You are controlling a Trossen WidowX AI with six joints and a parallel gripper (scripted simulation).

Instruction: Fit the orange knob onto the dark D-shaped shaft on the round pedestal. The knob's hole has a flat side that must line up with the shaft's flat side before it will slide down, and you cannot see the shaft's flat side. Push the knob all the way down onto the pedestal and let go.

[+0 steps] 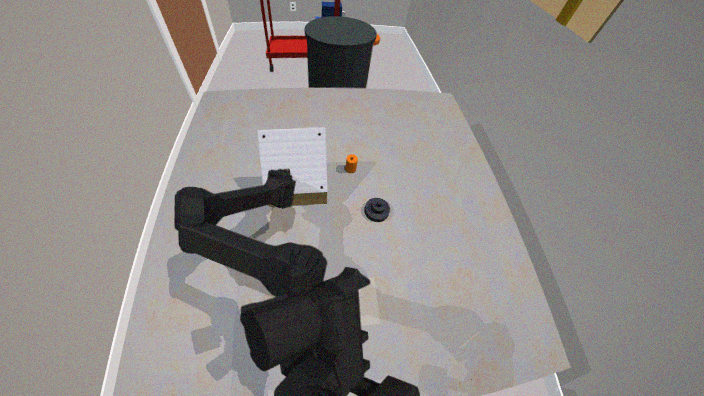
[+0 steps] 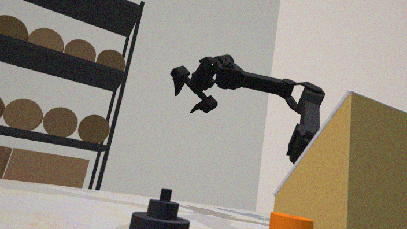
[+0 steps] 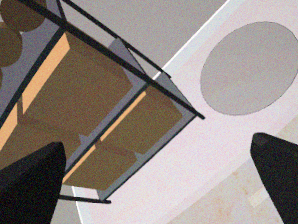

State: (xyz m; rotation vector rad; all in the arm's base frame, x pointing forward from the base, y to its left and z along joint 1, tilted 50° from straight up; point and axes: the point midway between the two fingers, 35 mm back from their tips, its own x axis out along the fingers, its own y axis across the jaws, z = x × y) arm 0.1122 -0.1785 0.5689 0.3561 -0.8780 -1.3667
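Now: the orange knob 690 mm to the left of my gripper tip, 300 mm below it and 140 mm ahead of it. From my gripper tip the other things lie so: dark round pedestal 500 mm to the left, 300 mm below, 200 mm ahead.
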